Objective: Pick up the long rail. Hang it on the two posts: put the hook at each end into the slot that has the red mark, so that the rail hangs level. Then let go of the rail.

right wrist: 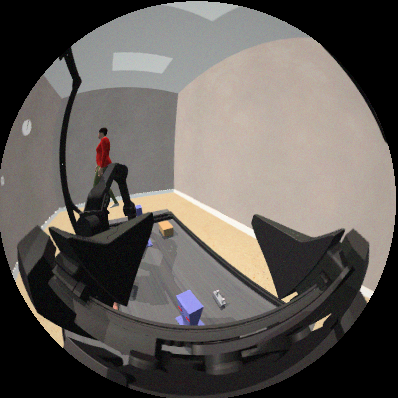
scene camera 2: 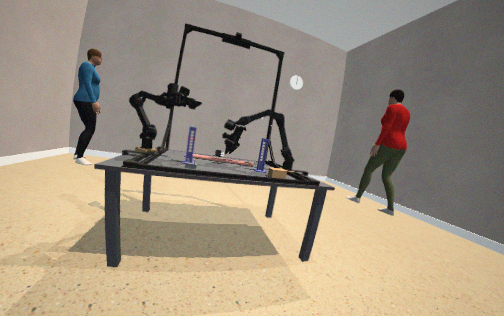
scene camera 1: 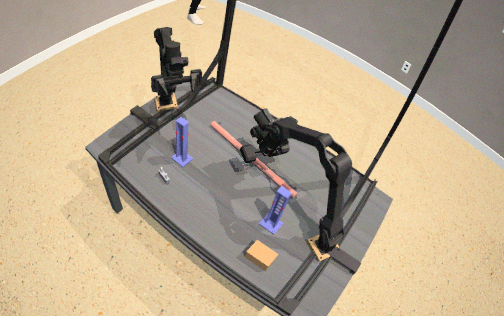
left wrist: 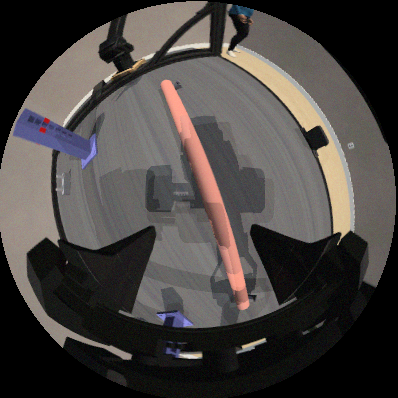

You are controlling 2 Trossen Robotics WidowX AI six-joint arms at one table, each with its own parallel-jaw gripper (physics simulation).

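Places are measured from the left arm's base along level axes (x down, y back, z left), in centimetres.
Pixels of known places: left gripper, fingertip midpoint: (scene camera 2: 227, 153) (scene camera 1: 258, 158) (left wrist: 203, 230); right gripper, fingertip midpoint: (right wrist: 204, 218) (scene camera 2: 197, 101) (scene camera 1: 180, 93); left arm's base, origin of the base link: (scene camera 2: 287, 169) (scene camera 1: 325, 245); right arm's base, origin of the base link: (scene camera 2: 146, 148) (scene camera 1: 165, 100) (left wrist: 126, 66).
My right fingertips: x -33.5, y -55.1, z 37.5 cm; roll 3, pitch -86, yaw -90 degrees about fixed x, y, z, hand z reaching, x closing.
Ahead of a thing's pixels: the offset from my right fingertips to its middle.
The long salmon rail @(dx +34.2, dy +7.3, dz -29.3 cm) (scene camera 1: 227, 134) (scene camera 2: 225, 159) (left wrist: 205, 180) lies on the table behind the posts, with a small dark hook at each end in the left wrist view. One blue post @(dx +25.3, dy -1.1, dz -1.4 cm) (scene camera 1: 182, 140) (scene camera 2: 191, 145) (left wrist: 52, 135) (right wrist: 189, 304) stands at the picture's left; the other blue post @(dx +25.3, dy +38.1, dz -23.3 cm) (scene camera 1: 278, 210) (scene camera 2: 262, 155) stands at the right. Both bear red marks. My left gripper (scene camera 1: 264, 151) (left wrist: 203, 230) is open and empty, pointing down above the rail, which runs between its fingers in the wrist view. My right gripper (scene camera 1: 177, 81) (right wrist: 204, 218) is open and empty, high above its own base, far from the rail.
An orange-brown block @(dx +33.4, dy +49.9, dz -13.5 cm) (scene camera 1: 261, 255) (scene camera 2: 277, 173) (right wrist: 166, 229) lies near the right post. A small grey part @(dx +33.6, dy +6.4, dz +8.4 cm) (scene camera 1: 164, 175) (right wrist: 219, 298) lies near the left post. A black box (left wrist: 317, 138) sits at the back edge. Dark frame rails and tall uprights border the table.
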